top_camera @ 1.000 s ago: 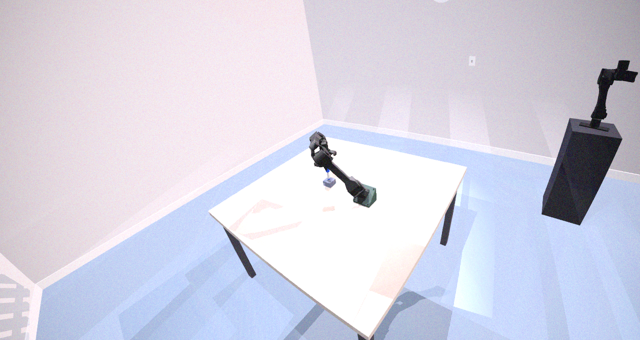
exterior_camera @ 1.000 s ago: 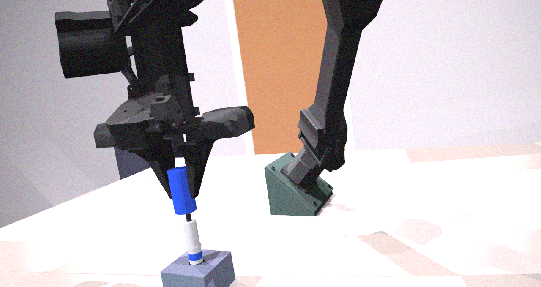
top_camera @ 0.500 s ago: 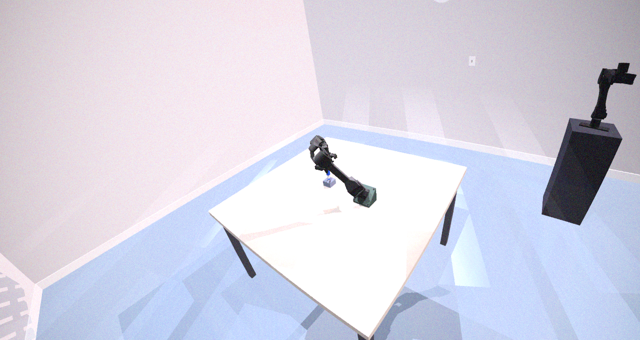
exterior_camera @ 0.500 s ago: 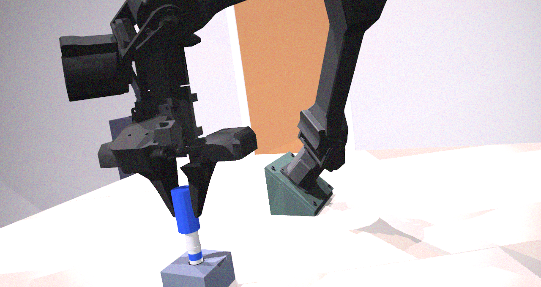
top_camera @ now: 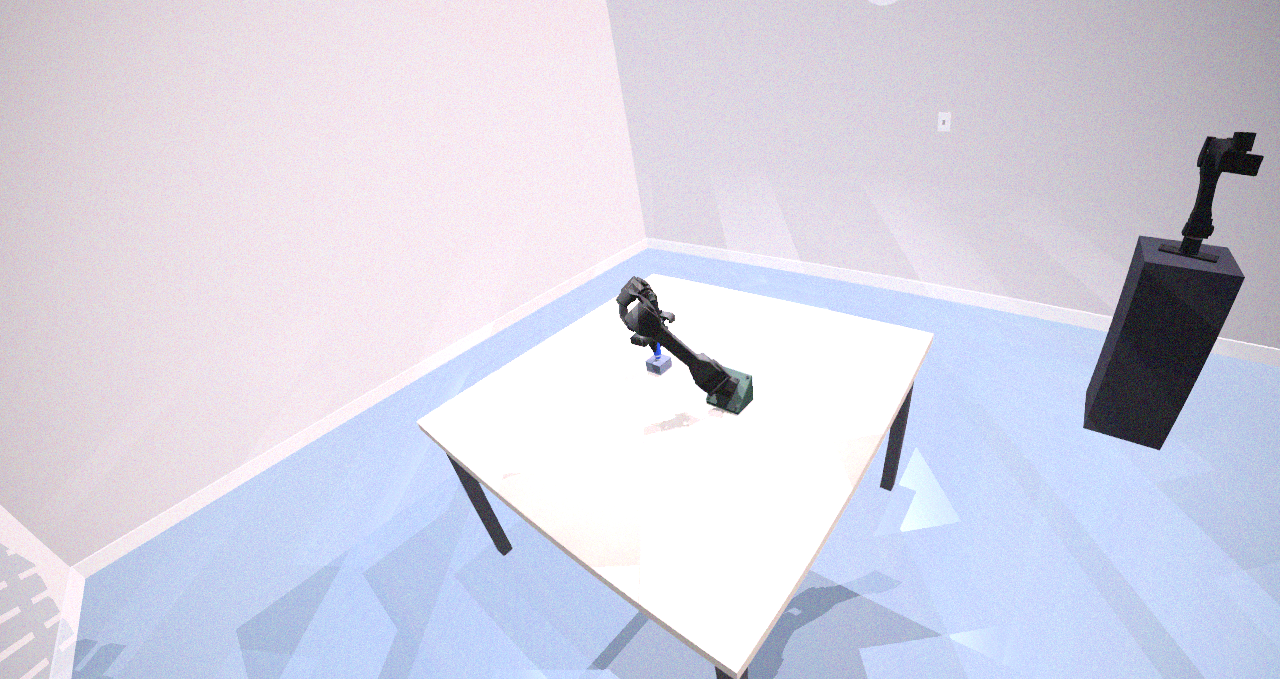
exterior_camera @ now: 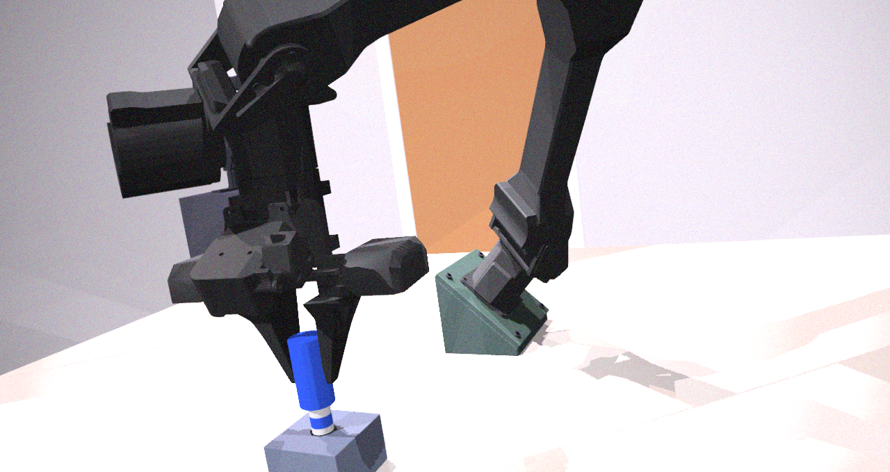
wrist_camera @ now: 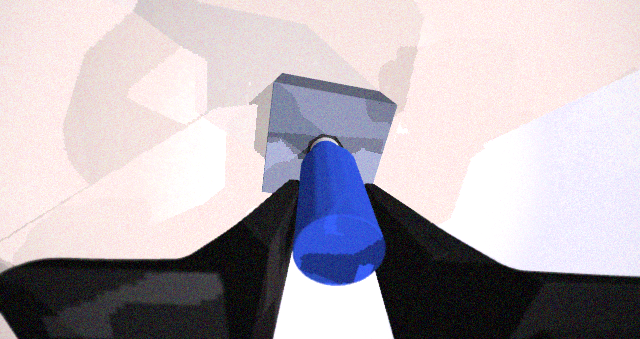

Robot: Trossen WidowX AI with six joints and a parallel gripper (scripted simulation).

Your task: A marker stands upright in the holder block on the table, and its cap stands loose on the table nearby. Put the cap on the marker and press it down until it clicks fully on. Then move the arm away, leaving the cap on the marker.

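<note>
Now: gripper tip 1 cm below the marker cap.
</note>
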